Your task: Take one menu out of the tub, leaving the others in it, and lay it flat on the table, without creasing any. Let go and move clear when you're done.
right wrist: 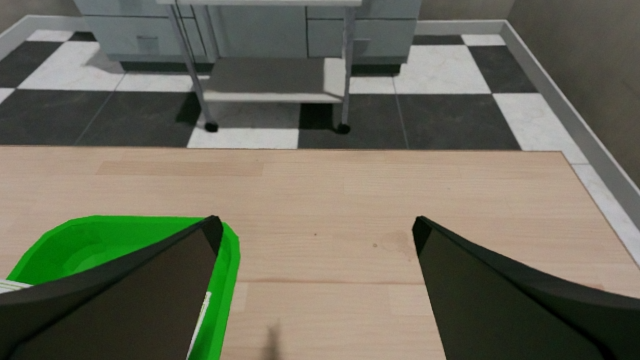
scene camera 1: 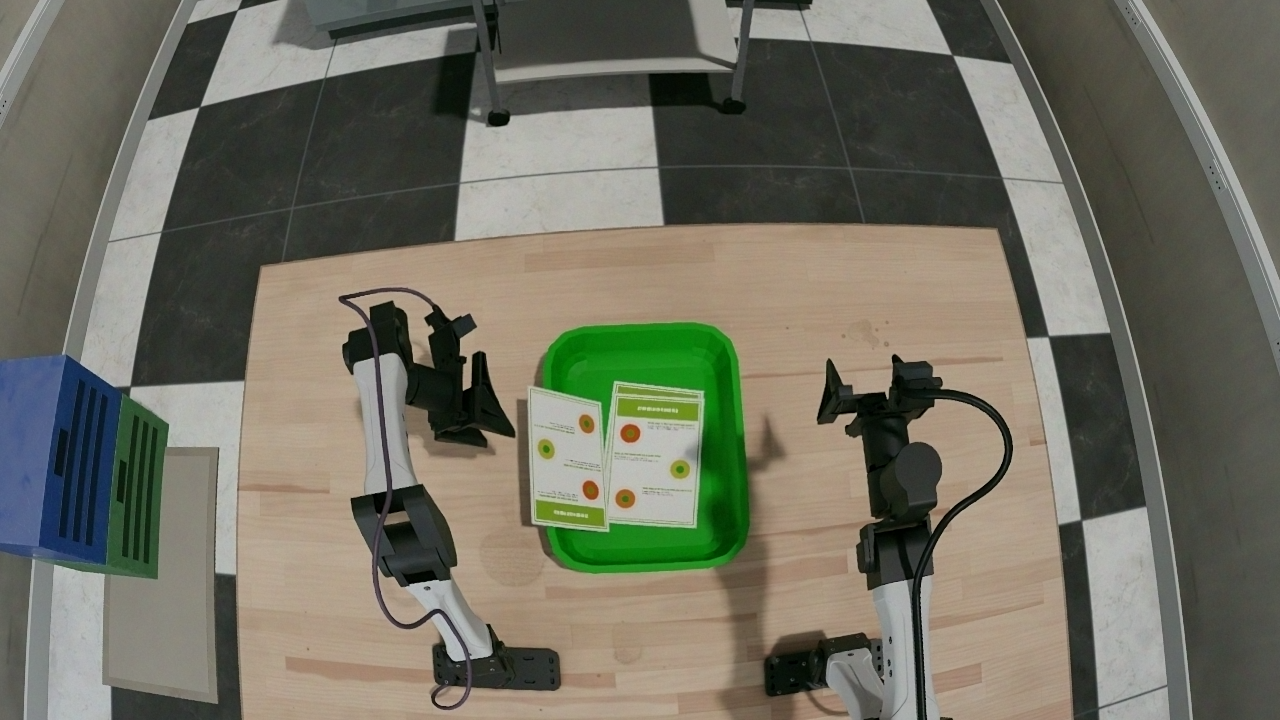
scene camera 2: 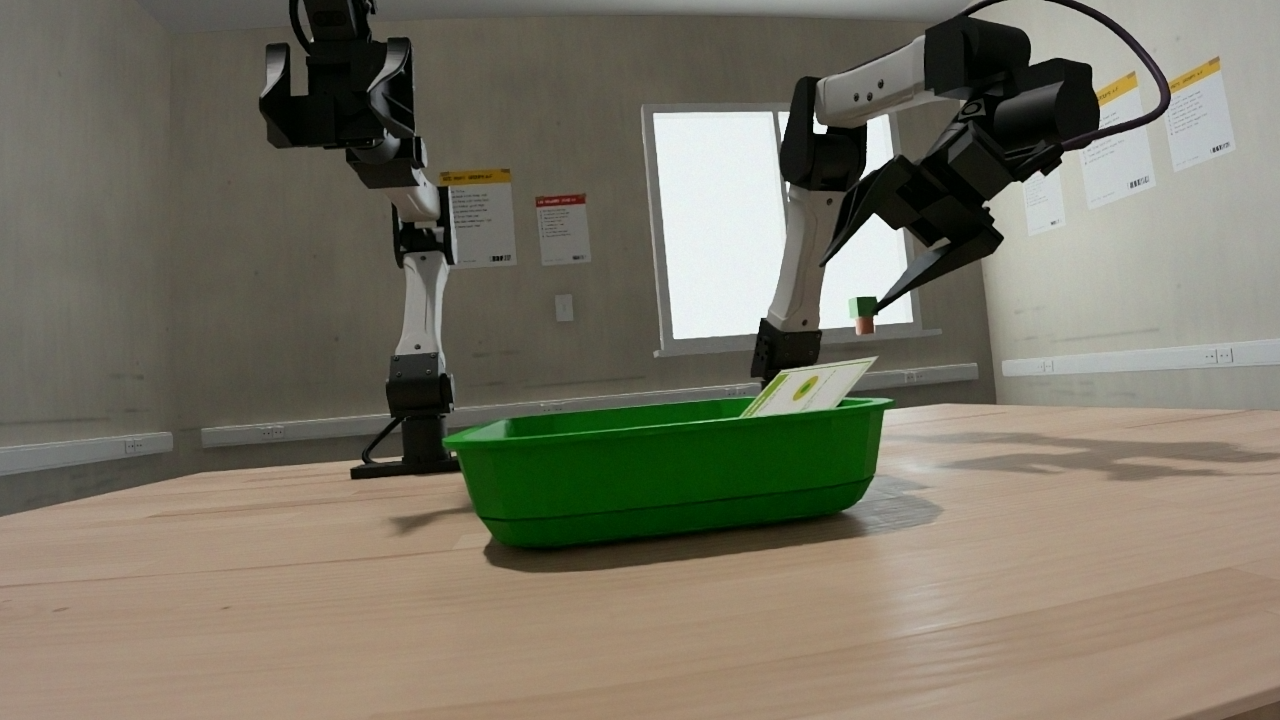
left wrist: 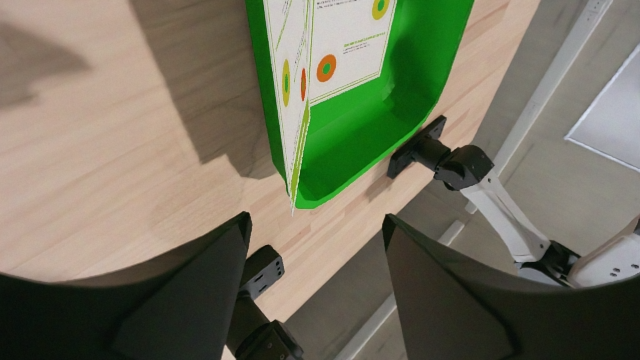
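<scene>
A green tub (scene camera 1: 721, 528) (scene camera 2: 671, 483) (left wrist: 370, 145) (right wrist: 229, 270) stands mid-table. One menu (scene camera 1: 565, 465) (scene camera 2: 810, 386) leans tilted over the tub's rim on the picture's left in scene camera 1; it appears nearly edge-on in the left wrist view. Another menu (scene camera 1: 653, 465) (left wrist: 350, 55) lies inside beside it, with a further menu (scene camera 1: 657, 389) showing at its top edge. My left gripper (scene camera 1: 501, 439) (scene camera 2: 850, 287) (left wrist: 317, 217) is open and empty, angled toward the leaning menu from outside the tub, apart from it. My right gripper (scene camera 1: 861, 361) (scene camera 2: 338, 49) (right wrist: 317, 220) is open and empty, away from the tub.
The wooden table (scene camera 1: 895, 295) (scene camera 2: 626, 635) carries both arm bases. A blue crate (scene camera 1: 53, 465) and a green crate (scene camera 1: 138, 488) stand beyond its left edge in scene camera 1. A wheeled cart (scene camera 1: 617, 67) (right wrist: 275, 97) stands beyond the far edge.
</scene>
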